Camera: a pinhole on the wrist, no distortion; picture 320 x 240 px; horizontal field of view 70.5 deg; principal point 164.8 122.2 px. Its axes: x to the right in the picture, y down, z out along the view. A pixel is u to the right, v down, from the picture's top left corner.
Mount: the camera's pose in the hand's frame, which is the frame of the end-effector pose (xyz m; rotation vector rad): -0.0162 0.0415 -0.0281 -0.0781 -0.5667 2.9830
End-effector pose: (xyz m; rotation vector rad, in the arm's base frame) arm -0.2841 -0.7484 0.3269 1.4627 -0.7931 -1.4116
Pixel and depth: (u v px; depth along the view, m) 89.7 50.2 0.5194
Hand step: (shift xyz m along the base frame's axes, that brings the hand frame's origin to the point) -0.4945 -0.2106 -0.0197
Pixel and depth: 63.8 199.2 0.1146
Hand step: -0.0674 -0.0174 -0.0417
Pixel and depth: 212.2 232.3 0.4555
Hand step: -0.3728 0.2099 -0.2031
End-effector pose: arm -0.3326 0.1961 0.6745 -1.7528 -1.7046 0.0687
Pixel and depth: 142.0 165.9 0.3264
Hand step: -0.2438 0.0839 -0.1303
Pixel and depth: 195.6 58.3 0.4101
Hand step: -0.1973 0.0872 -0.3416
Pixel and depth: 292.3 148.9 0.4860
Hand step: -0.3718 -0.1418 -0.3587
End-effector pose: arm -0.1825 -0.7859 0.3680 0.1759 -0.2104 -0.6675
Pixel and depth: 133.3 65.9 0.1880
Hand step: -0.0321 -0.0056 0.1619
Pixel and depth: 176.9 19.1 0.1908
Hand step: -0.0373 0.0444 0.1823
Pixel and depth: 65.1 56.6 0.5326
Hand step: -0.0045 -0.1989 0.5302
